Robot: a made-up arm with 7 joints. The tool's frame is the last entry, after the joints.
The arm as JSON. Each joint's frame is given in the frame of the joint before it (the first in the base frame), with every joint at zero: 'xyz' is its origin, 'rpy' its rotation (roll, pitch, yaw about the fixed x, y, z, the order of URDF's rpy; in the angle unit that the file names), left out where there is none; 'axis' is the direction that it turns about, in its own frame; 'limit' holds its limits. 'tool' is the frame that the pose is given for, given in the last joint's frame.
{
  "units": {
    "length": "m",
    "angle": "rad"
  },
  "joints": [
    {
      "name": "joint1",
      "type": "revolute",
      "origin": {
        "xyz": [
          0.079,
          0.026,
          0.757
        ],
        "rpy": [
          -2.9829,
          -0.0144,
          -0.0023
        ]
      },
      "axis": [
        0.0,
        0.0,
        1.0
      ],
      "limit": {
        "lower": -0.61,
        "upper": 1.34
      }
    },
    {
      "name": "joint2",
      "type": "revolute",
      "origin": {
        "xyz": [
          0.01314,
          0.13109,
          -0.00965
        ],
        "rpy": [
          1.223,
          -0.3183,
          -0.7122
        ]
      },
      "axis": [
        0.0,
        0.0,
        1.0
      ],
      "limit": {
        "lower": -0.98,
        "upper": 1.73
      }
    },
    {
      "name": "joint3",
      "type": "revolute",
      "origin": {
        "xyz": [
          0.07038,
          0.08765,
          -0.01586
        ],
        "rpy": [
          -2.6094,
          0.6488,
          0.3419
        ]
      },
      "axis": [
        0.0,
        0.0,
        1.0
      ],
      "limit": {
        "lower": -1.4,
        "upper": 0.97
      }
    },
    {
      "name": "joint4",
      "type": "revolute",
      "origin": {
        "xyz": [
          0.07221,
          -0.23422,
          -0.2
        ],
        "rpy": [
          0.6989,
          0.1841,
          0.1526
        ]
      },
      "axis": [
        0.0,
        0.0,
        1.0
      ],
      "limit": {
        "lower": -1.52,
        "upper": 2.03
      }
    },
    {
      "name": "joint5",
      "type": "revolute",
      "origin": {
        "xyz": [
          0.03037,
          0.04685,
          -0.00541
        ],
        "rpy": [
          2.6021,
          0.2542,
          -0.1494
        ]
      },
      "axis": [
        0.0,
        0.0,
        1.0
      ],
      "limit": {
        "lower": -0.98,
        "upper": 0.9
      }
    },
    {
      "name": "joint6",
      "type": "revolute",
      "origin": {
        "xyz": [
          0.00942,
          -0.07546,
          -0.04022
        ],
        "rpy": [
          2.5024,
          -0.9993,
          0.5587
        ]
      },
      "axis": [
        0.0,
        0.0,
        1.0
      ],
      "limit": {
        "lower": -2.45,
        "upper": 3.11
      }
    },
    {
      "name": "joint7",
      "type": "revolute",
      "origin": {
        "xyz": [
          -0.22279,
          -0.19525,
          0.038
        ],
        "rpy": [
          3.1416,
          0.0,
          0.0
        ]
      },
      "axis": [
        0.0,
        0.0,
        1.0
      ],
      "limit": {
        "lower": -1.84,
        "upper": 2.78
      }
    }
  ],
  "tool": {
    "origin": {
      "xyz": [
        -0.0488,
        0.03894,
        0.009
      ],
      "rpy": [
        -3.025,
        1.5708,
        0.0
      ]
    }
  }
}
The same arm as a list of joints. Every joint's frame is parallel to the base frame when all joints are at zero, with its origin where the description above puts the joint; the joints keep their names.
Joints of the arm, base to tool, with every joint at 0 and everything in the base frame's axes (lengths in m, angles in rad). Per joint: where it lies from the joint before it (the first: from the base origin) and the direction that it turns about. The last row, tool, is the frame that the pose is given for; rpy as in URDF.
joint1: origin 0.0790 0.0260 0.7570 axis 0.0146 0.158005 -0.98733
joint2: origin 0.0130 -0.1310 -0.0110 axis -0.690297 0.686597 -0.228199
joint3: origin 0.0630 0.0090 -0.0940 axis -y
joint4: origin 0.0070 0.2000 -0.2450 axis 0.0635 -0.752604 -0.655404
joint5: origin 0.0390 -0.0200 0.0350 axis -0.434202 0.872904 0.222501
joint6: origin 0.0370 -0.0440 0.0640 axis 1 0.0001 0
joint7: origin 0.0380 -0.2440 -0.1680 axis -1 -0.0001 0
tool: origin -0.0090 -0.0530 -0.0330 rpy 1.5707 0.0000 0.0001
Joint limits (rad, base to tool): -0.6100..1.3400 -0.9800..1.7300 -1.4000..0.9700 -1.5200..2.0300 -0.9800..0.9000 -2.4500..3.1100 -1.8400..2.7800

